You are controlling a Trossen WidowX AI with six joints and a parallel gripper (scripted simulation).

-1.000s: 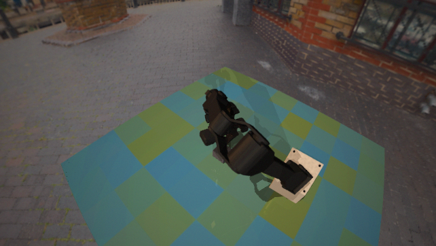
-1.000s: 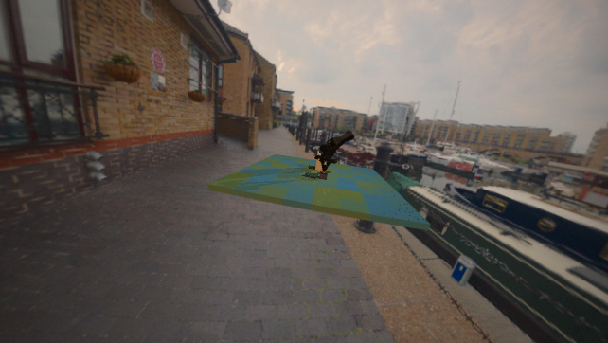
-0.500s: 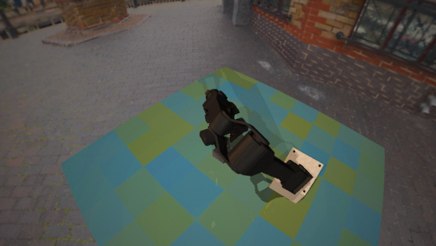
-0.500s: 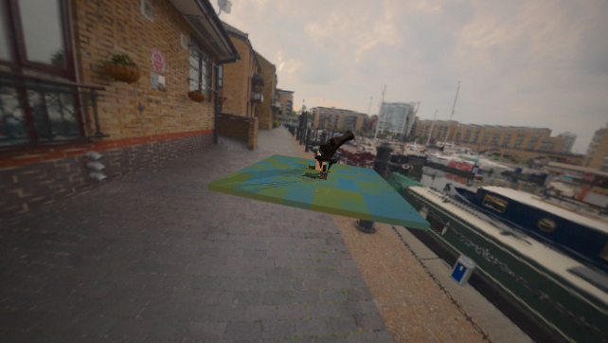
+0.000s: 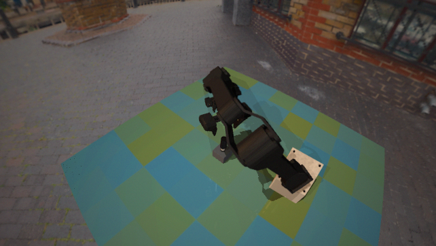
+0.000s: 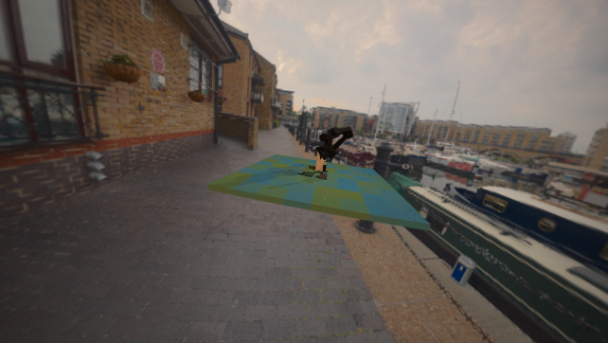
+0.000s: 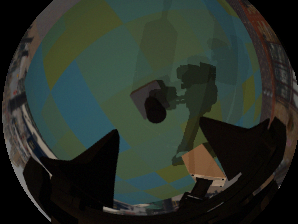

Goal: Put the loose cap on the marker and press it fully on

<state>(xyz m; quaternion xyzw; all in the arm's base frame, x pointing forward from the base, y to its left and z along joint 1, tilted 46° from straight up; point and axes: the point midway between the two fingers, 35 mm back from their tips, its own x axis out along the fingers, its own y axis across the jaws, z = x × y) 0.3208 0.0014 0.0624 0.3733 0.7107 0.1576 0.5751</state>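
Right now my gripper tip is 70 mm above the marker cap. Also, from my gripper tip: holder block (140 mm below).
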